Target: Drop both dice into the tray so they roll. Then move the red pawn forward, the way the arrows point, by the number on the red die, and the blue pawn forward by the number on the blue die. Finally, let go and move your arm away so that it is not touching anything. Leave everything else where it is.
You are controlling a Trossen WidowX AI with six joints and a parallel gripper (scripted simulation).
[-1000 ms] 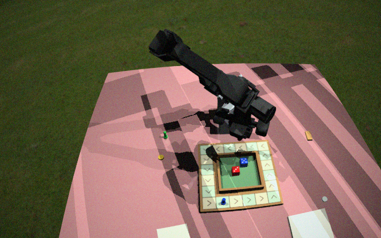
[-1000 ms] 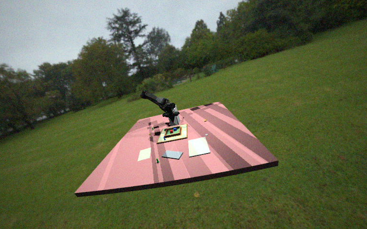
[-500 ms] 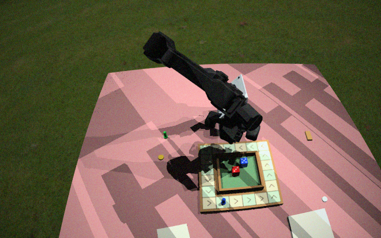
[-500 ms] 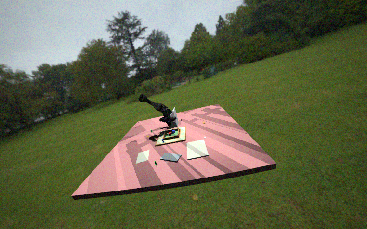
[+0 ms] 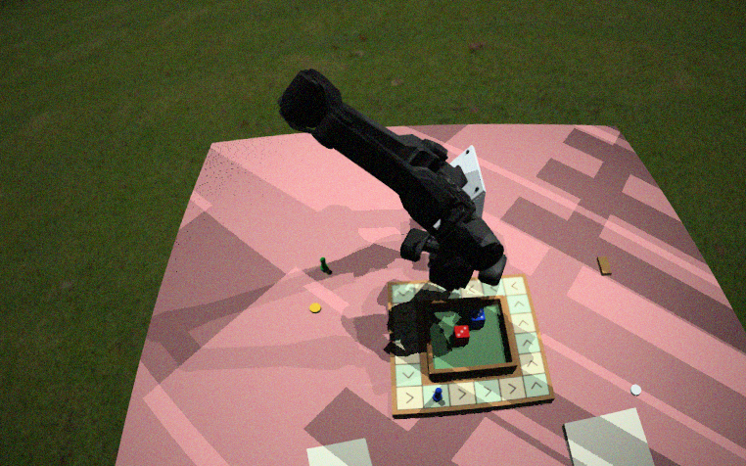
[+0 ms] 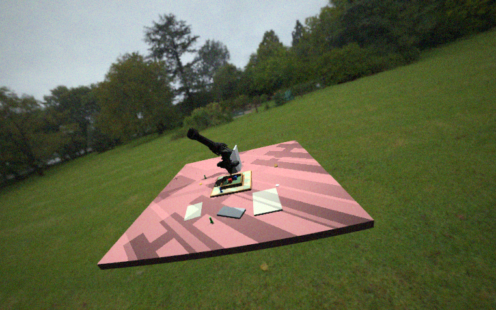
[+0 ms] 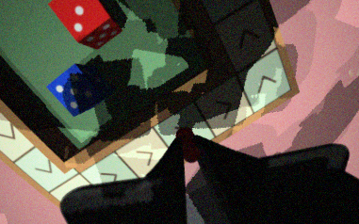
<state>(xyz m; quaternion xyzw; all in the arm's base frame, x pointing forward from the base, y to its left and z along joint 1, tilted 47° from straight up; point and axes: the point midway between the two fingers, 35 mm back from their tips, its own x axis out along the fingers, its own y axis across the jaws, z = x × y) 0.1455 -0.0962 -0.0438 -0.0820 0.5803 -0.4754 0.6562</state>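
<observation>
Right now my gripper tip is 220 mm short of the blue pawn, 70 mm to the left of it and 10 mm above it. The rest, counted from my gripper tip: yellow disc (260 mm to the right, 30 mm below, 10 mm behind); green sunken tray (110 mm ahead, 30 mm below, 10 mm to the left); red pawn (10 mm above).
</observation>
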